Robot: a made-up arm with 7 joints.
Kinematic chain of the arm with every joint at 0, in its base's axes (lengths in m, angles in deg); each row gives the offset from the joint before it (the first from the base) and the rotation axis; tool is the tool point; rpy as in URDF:
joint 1: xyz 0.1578 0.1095 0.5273 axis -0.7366 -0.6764 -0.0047
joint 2: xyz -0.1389 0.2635 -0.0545 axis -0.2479 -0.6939 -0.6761
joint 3: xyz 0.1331 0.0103 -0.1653 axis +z
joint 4: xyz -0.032 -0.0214 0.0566 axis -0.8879 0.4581 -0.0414
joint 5: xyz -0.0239 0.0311 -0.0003 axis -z
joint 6: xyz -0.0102 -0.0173 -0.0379 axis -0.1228 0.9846 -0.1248
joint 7: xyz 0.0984 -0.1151 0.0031 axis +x
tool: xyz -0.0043 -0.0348 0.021 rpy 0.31 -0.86 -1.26
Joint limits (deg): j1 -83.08..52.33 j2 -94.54..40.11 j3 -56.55..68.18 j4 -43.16..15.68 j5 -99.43..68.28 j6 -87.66..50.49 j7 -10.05..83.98
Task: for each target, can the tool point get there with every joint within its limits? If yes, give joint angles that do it. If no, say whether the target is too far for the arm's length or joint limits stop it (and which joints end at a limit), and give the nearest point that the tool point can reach.
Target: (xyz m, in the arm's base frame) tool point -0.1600 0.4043 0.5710
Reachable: yes | joints -37.25 -27.45 -36.81 -10.22 55.20 36.45 19.64
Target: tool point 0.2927 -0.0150 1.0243
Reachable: no: joint limits stop it (at a limit: joint 1, joint 2, joint 3, joint 5, joint 6, joint 7) | nearest point 0.1908 0.1277 0.9293 | short by 0.199 m
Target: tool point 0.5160 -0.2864 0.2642
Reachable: no: joint limits stop it (at a limit: joint 1, joint 3, joint 6) | nearest point 0.3575 0.0054 0.2755 | short by 0.332 m
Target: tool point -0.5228 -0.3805 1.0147
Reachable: no: too far | nearest point -0.0677 0.1037 0.9352 | short by 0.669 m
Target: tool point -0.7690 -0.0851 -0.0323
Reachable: no: too far | nearest point -0.1727 0.2442 0.1556 | short by 0.707 m
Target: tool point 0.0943 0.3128 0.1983
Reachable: yes | joints 7.21 -44.20 -34.42 -20.02 -10.59 -2.73 70.84
